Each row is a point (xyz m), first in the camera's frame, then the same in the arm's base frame.
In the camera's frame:
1: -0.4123 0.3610 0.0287
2: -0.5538 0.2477 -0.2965
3: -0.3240 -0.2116 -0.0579
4: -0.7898 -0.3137 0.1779
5: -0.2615 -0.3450 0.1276
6: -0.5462 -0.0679 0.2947
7: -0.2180 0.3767 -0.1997
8: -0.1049 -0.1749 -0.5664
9: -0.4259 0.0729 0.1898
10: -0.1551 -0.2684 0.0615
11: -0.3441 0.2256 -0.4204
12: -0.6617 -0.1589 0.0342
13: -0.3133 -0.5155 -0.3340
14: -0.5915 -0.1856 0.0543
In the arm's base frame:
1: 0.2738 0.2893 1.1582
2: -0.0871 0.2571 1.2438
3: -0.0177 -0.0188 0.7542
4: 0.0846 -0.4637 1.0273
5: 0.1070 -0.1483 0.6000
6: 0.3247 -0.1947 0.9691
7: 0.1027 0.5087 1.0452
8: -0.4305 0.3427 0.6714
9: 0.3036 0.0171 0.9735
10: 0.0936 -0.0049 0.5714
11: -0.1762 0.4174 1.0821
12: 0.0351 -0.2220 1.0392
13: -0.3864 -0.1114 0.5985
14: 0.0535 -0.2064 0.9652

